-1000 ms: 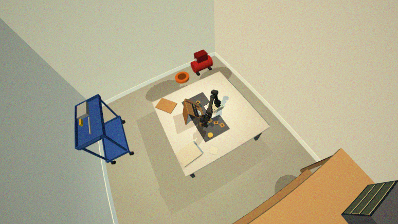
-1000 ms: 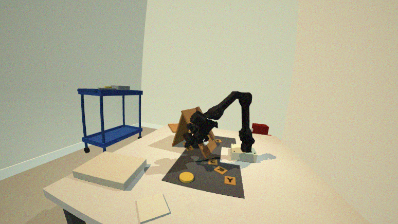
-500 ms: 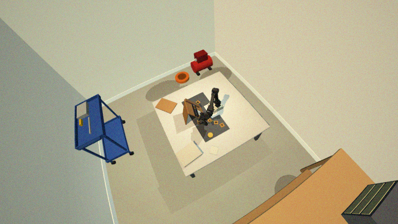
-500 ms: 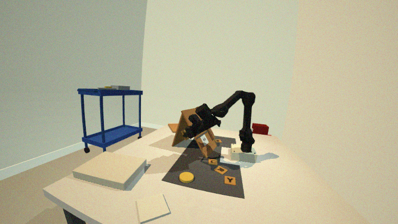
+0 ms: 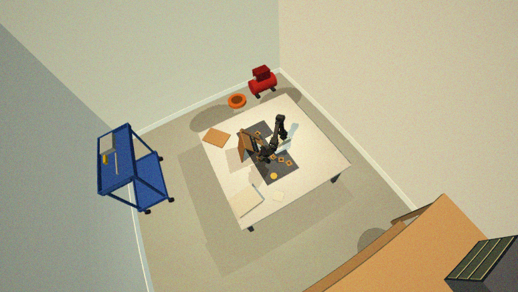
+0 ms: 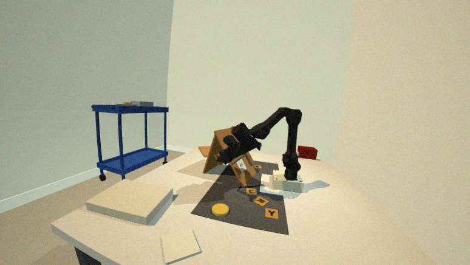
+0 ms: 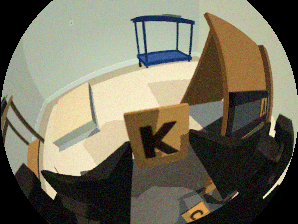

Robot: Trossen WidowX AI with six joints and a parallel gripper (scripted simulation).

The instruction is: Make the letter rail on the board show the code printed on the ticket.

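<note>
My gripper tip is 110 mm past the white ticket, 160 mm to the left of it and 80 mm above it. The rest, counted from my gripper tip: pale pad (50 mm ahead, 370 mm to the left, 160 mm below); then yellow disc (40 mm behind, 170 mm to the left, 160 mm below); then dark mat (200 mm behind, 140 mm to the right, 170 mm below).
</note>
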